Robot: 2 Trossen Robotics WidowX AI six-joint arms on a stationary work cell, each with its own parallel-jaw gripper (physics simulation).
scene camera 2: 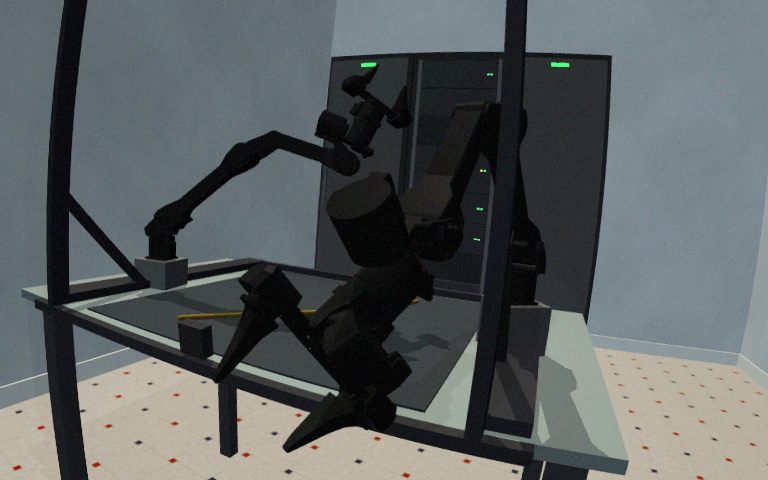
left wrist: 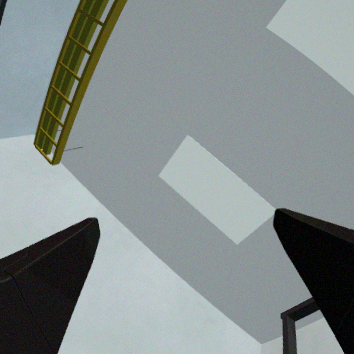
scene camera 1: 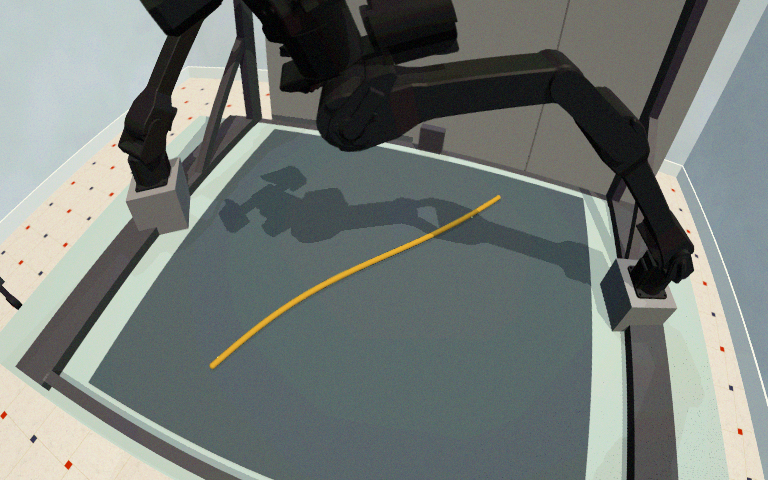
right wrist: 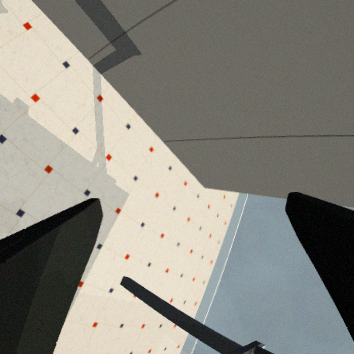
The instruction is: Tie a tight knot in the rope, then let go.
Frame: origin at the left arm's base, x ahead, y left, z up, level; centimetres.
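Where they show: left gripper, fingertip midpoint: [scene camera 2: 391, 75] [left wrist: 187, 222]; right gripper, fingertip midpoint: [scene camera 2: 250, 417] [right wrist: 194, 204]; left arm's base, link origin: [scene camera 2: 161, 258] [scene camera 1: 646, 283]; right arm's base, link origin: [scene camera 2: 515, 301] [scene camera 1: 153, 178].
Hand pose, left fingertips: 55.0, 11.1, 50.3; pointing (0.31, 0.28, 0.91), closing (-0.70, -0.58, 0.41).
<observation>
Each offset is from my left fingertips to the top centre of the thing, as dx, dy, dz. "*": to the spot under its first point. Level surfaces: height alone.
A thin yellow rope [scene camera 1: 339, 275] [scene camera 2: 209, 315] lies on the dark mat @(dz -57.0) [scene camera 1: 424, 367] [scene camera 2: 447, 362] in one long, slightly curved line, with no loop or crossing. Both its ends show in scene camera 1. My left gripper [scene camera 2: 389, 77] [left wrist: 187, 222] is open and empty, high above the table, with its fingers pointing up. My right gripper [scene camera 2: 251, 414] [right wrist: 194, 204] is open and empty, with its fingers well apart, away from the rope. The fingers of both grippers are out of view in scene camera 1. My right arm hides part of the rope in scene camera 2.
Grey base blocks @(* +27.9, -19.7, -50.1) [scene camera 1: 161, 203] @(-55.0, -11.1, -50.3) [scene camera 1: 637, 305] carry the arms at opposite sides of the table. A dark upright post [scene camera 2: 512, 169] stands by the right arm. A small dark block @(-19.0, -49.6, -51.5) [scene camera 2: 195, 339] sits at the table's edge. A yellow ladder-like beam [left wrist: 86, 75] hangs overhead.
</observation>
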